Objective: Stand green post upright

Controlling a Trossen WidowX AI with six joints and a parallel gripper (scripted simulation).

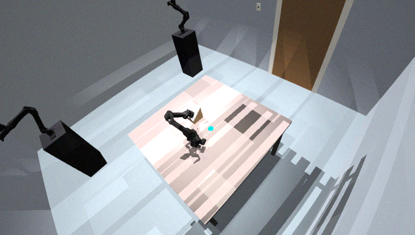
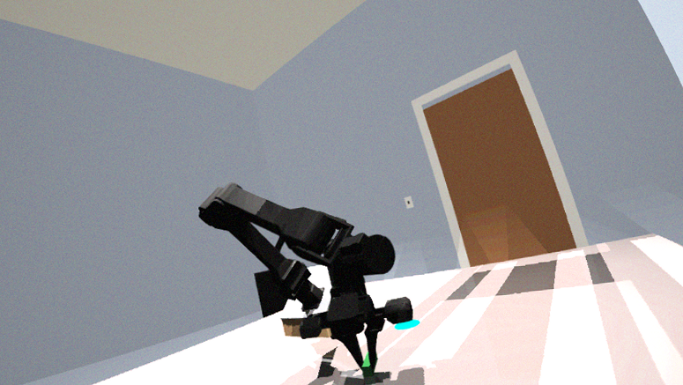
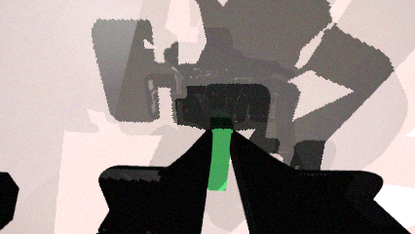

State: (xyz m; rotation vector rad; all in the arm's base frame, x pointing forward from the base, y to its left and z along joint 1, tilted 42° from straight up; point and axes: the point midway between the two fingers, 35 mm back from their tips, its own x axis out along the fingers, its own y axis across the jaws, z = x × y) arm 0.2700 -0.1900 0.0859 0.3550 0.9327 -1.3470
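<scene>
Now: gripper tip 30 mm past the cyan circle, 220 mm to the right of it and 10 mm above it. Round my gripper tip: green post (10 mm behind, 20 mm to the left).
</scene>
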